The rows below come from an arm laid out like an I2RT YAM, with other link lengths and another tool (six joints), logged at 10 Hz.
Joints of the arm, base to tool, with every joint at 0 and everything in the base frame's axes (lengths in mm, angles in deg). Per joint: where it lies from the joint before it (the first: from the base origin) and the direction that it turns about. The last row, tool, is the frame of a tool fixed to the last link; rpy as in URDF.
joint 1: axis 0 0 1 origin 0 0 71.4
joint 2: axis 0 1 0 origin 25.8 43.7 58.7
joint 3: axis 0 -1 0 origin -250.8 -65.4 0
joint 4: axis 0 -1 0 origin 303.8 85.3 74.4
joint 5: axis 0 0 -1 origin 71 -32.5 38.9
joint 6: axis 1 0 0 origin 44.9 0 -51
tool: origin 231 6 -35 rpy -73.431 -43.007 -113.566
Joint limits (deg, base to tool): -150..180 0..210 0..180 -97..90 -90..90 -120..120
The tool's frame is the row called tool.
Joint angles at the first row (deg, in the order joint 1, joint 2, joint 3, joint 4, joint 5, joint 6):
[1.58 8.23 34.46 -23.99 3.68 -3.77]
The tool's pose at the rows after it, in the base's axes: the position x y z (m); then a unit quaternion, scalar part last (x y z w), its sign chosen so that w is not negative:
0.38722 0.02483 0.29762 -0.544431 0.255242 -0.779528 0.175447
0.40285 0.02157 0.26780 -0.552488 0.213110 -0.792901 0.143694
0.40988 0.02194 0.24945 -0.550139 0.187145 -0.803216 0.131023
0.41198 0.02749 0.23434 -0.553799 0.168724 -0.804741 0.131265
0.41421 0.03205 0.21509 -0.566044 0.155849 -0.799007 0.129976
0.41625 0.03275 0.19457 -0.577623 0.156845 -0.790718 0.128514
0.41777 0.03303 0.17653 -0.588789 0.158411 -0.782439 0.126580
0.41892 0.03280 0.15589 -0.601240 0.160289 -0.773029 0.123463
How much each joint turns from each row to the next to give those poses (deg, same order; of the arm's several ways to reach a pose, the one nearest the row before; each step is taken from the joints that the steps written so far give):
[0.00 -1.22 -8.37 7.37 0.00 -4.77]
[0.00 -0.84 -6.74 6.16 -0.04 -6.31]
[0.03 -2.23 -5.37 4.24 -0.44 -3.39]
[0.00 -2.33 -3.43 1.16 -1.35 -1.68]
[0.00 -0.97 -2.37 0.06 -1.10 -1.25]
[0.00 -0.52 -2.14 -0.02 -0.13 0.02]
[0.00 0.00 -1.59 -0.02 -0.04 0.05]
[-0.03 0.00 -1.84 0.00 0.02 0.00]

